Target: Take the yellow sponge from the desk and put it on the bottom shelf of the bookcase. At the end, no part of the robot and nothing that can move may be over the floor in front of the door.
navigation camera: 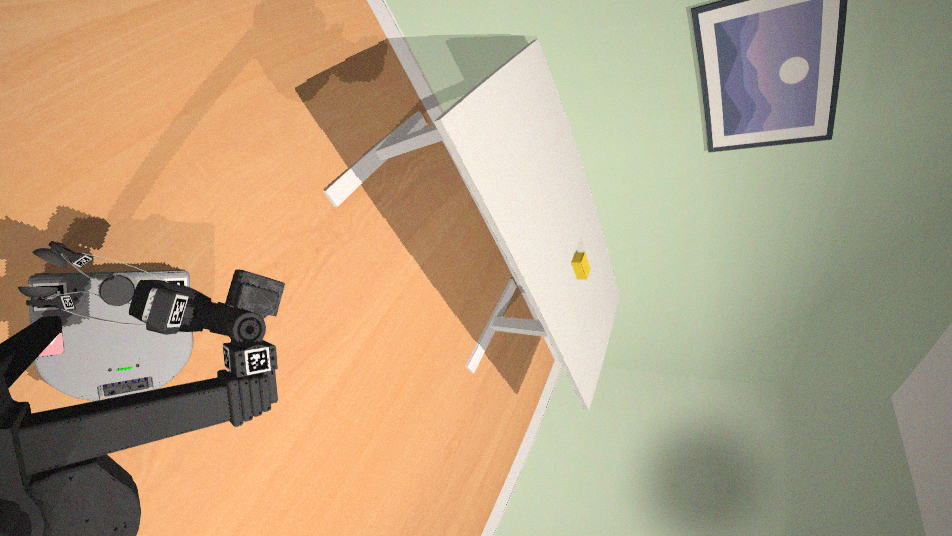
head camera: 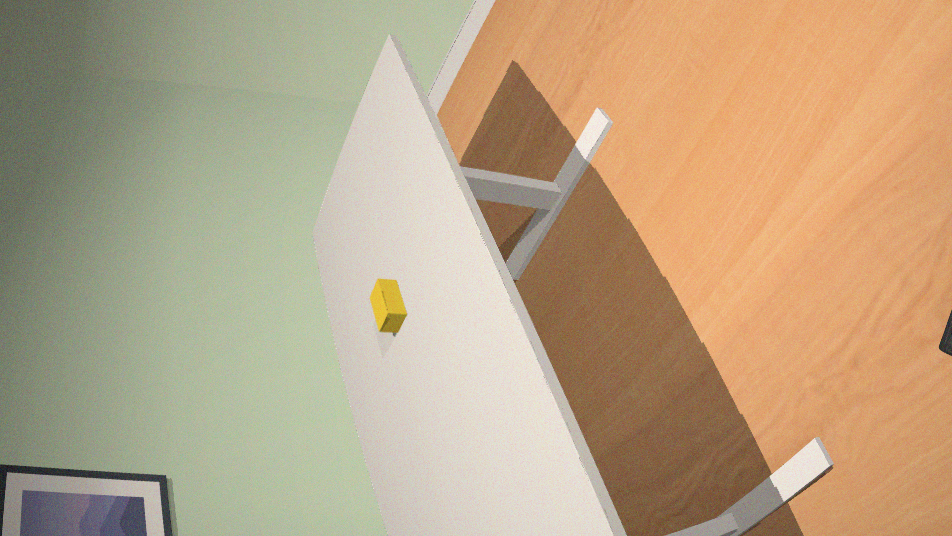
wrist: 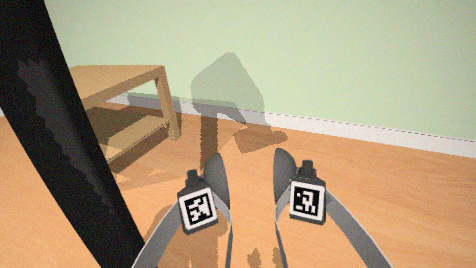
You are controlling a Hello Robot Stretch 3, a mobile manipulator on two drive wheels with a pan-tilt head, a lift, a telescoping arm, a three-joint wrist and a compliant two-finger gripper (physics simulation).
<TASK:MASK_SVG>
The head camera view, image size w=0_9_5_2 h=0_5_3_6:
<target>yellow sponge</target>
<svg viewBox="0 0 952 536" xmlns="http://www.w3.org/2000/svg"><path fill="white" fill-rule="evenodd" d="M377 279L370 296L370 301L379 332L398 333L407 316L407 312L397 280Z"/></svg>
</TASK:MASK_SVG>
